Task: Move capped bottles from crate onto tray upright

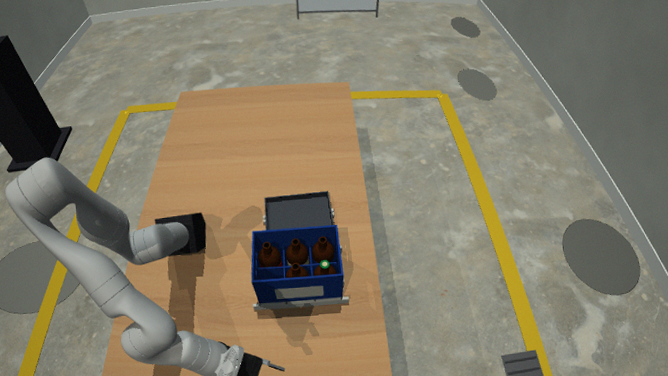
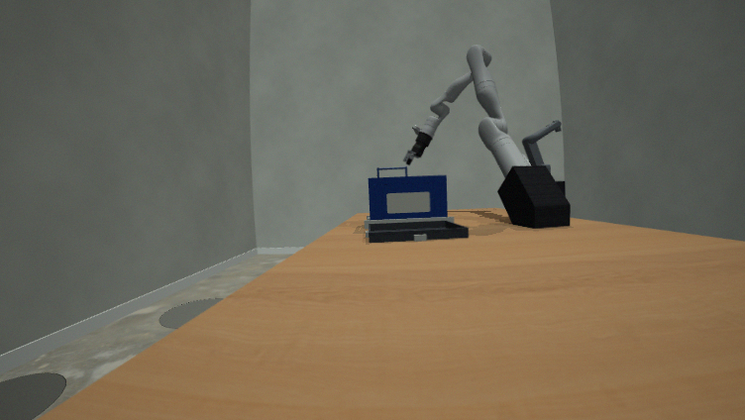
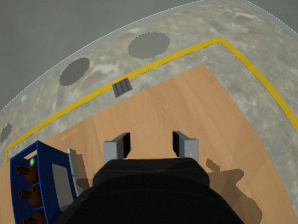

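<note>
Right now my hand is 80 mm short of the crate, 410 mm to the right of it and 210 mm above it. Round my hand: brown bottle (160 mm ahead, 370 mm to the left, 210 mm below); then dark grey tray (100 mm ahead, 680 mm to the left, 280 mm below).
</note>
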